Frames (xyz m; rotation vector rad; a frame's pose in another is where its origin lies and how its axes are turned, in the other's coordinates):
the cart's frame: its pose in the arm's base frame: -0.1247 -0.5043 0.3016 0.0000 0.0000 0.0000
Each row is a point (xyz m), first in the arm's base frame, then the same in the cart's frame.
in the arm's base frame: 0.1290 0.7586 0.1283
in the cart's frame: 0.2537 1.2629 -0.1733
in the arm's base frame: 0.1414 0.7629 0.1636
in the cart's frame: 0.2661 1.2672 -0.1380
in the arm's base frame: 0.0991 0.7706 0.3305
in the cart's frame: 0.2238 1.2749 0.0289
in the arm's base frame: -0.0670 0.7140 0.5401
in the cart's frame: 0.0577 1.2183 0.2385
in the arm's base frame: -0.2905 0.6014 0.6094
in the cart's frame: -0.1658 1.1057 0.3078
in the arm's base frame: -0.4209 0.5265 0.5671
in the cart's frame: -0.2962 1.0308 0.2655
